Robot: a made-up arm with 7 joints.
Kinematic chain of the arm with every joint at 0, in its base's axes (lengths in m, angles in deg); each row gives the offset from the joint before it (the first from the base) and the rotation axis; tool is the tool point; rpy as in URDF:
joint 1: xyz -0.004 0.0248 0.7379 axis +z
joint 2: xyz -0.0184 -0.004 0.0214 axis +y
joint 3: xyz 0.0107 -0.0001 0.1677 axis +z
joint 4: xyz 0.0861 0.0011 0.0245 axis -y
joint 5: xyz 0.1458 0 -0.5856 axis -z
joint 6: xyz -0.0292 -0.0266 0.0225 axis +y
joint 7: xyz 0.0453 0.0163 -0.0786 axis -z
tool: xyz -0.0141 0.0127 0.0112 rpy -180 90 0
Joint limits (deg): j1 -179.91..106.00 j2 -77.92..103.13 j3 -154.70..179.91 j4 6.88..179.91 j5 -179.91..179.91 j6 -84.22..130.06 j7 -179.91..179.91
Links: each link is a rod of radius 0.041 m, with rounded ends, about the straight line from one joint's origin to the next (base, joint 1, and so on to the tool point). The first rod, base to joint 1, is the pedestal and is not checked.
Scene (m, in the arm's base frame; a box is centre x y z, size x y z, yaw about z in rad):
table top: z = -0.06
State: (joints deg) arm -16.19 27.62 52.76 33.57 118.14 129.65 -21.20
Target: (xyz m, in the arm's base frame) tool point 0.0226 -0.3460 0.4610
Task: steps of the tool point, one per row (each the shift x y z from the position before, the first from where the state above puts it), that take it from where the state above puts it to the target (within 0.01 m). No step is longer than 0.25 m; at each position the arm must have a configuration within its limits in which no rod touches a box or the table.
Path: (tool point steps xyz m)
1: 0.1225 -0.2020 -0.0465
2: 0.0195 -0.2247 -0.0195
3: -0.0779 -0.1957 0.0002
4: -0.1448 -0.1273 0.0122
5: -0.1688 -0.0434 0.0161

